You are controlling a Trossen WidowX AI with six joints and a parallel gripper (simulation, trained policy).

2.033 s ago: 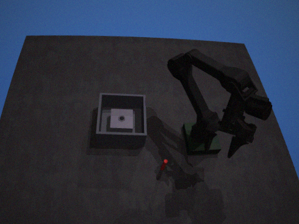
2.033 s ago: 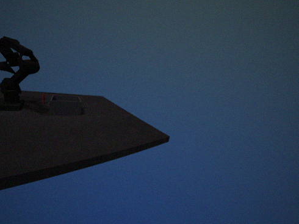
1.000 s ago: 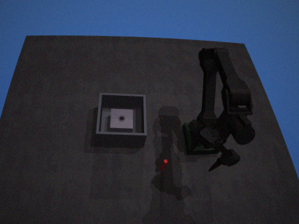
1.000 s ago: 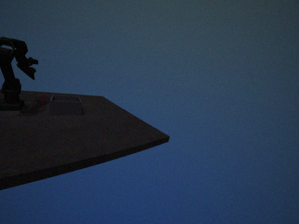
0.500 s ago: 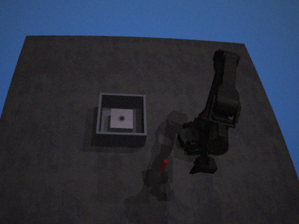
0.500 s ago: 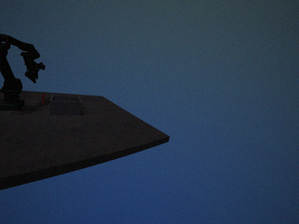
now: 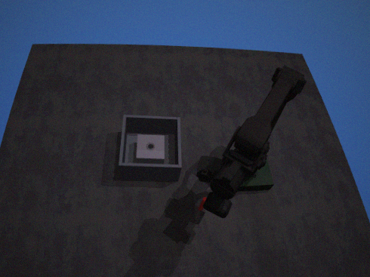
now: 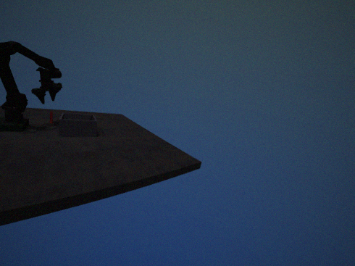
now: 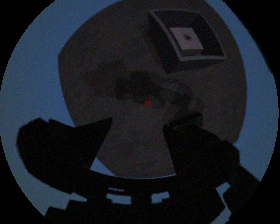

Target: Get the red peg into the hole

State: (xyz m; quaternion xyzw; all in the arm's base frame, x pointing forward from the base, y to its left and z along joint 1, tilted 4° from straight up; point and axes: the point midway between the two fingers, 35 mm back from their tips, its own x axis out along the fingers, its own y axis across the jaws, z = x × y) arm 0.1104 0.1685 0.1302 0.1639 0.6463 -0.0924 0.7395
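Right now the red peg is 100 mm below my gripper tip, 20 mm to the right of it and 20 mm ahead of it. The rest, counted from my gripper tip: grey box (210 mm ahead, 190 mm to the right, 110 mm below); pale plate (210 mm ahead, 190 mm to the right, 90 mm below).
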